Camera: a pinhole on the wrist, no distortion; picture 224 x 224 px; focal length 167.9 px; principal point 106.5 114.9 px. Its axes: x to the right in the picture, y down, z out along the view. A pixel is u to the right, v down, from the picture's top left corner.
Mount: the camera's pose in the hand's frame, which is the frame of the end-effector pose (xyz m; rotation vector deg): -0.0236 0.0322 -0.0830 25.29 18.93 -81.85
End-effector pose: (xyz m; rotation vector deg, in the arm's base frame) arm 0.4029 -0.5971 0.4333 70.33 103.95 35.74
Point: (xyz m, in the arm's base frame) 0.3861 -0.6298 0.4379
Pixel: 128 109
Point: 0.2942 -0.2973 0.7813
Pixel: behind the camera
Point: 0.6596 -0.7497 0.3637
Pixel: 20 61
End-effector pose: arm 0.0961 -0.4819 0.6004 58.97 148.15 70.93
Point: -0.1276 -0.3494 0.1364
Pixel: 170 172
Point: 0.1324 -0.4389 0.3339
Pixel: 114 107
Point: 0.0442 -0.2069 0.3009
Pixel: 86 189
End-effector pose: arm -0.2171 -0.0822 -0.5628 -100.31 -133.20 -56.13
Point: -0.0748 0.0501 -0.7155
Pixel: outside the picture
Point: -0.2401 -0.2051 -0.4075
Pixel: behind the camera
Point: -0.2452 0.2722 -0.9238
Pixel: 78 181
